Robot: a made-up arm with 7 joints.
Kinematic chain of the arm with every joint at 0, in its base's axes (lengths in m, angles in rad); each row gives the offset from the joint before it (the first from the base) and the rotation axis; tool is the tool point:
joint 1: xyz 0 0 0.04 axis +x
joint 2: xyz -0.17 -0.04 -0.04 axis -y
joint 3: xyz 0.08 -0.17 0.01 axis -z
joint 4: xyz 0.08 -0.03 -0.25 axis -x
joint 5: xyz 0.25 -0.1 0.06 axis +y
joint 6: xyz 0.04 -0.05 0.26 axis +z
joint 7: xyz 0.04 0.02 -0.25 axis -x
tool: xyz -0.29 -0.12 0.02
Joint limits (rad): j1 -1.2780..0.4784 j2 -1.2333..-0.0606 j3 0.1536..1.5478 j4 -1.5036..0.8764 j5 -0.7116..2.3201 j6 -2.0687..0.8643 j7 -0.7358..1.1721
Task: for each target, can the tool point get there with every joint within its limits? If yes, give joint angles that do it. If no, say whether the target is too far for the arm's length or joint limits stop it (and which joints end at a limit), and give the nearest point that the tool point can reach.
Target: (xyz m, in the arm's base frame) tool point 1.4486 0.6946 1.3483
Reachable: no: too far | nearest point 0.3643 -0.1063 0.4960 | short by 1.595 m
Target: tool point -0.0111 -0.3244 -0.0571
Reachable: yes | joints -0.1625 -0.1809 0.3116 0.4114 0.3908 -0.5950 -0.3251
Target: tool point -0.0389 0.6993 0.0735
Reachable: no: joint limits stop it (at a limit: joint 1, joint 3, joint 4, joint 5, joint 7) | nearest point 0.0492 0.1626 -0.3956 | short by 0.718 m
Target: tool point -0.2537 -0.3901 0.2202
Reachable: yes | joints -0.8195 -0.9931 0.8924 -0.4176 0.3247 -0.7451 -0.1642
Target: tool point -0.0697 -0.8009 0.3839
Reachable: yes | joints -0.9136 -0.5267 0.4372 -0.6969 1.6131 0.4000 0.4262
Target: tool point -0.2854 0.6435 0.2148
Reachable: no: joint limits stop it (at a limit: joint 1, joint 2, joint 3, joint 6, joint 7) | nearest point -0.3363 0.0733 0.4652 | short by 0.625 m
